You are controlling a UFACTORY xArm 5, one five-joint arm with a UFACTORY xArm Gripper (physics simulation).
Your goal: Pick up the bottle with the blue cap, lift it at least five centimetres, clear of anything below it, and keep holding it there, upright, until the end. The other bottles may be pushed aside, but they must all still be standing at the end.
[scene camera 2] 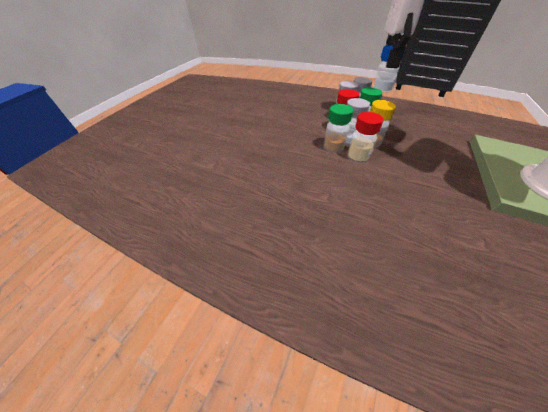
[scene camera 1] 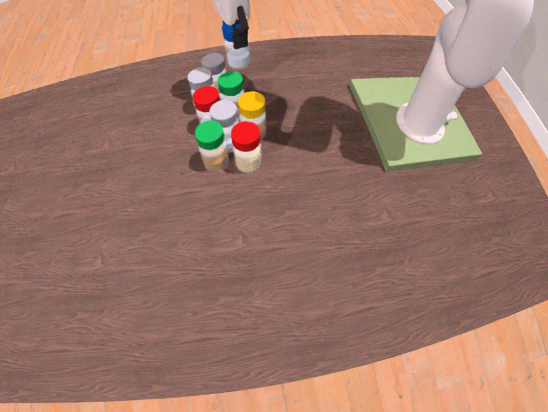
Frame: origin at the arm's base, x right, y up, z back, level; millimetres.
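Seen in the pictures: gripper, fingertip midpoint: (scene camera 2: 389,64) (scene camera 1: 235,40); arm's base, link origin: (scene camera 1: 420,124).
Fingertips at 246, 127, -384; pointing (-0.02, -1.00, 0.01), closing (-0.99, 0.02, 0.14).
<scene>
Pixels of each thing's middle, then the offset from my fingertips to it, as dx, dy, dz. Level surfaces: height alone.
- bottle with the blue cap, body centre: (scene camera 1: 237,44) (scene camera 2: 388,69) -1, -12, +1
- yellow-capped, body centre: (scene camera 1: 252,117) (scene camera 2: 377,124) -154, -100, -5
- dark wooden table, surface height: dy -153
The bottle with the blue cap (scene camera 1: 238,57) (scene camera 2: 384,77) hangs upright in the air, above and behind the group of bottles, its base above their caps in scene camera 2. My gripper (scene camera 1: 235,36) (scene camera 2: 392,56) is shut on it near the cap; a black finger hides part of the cap. Below stand the other bottles, all upright and close together: two green-capped (scene camera 1: 210,145) (scene camera 1: 230,85), two red-capped (scene camera 1: 246,146) (scene camera 1: 206,99), one yellow-capped (scene camera 1: 252,106) (scene camera 2: 383,110) and several grey-capped, among them one at the back (scene camera 1: 213,64) (scene camera 2: 362,83).
The bottles stand on a dark wooden table (scene camera 1: 250,250) (scene camera 2: 250,215). The arm's base is on a green board (scene camera 1: 372,112) (scene camera 2: 492,172) at the right. A black slatted object (scene camera 2: 445,45) is behind the table, and a blue box (scene camera 2: 35,125) is at the far left in scene camera 2.
</scene>
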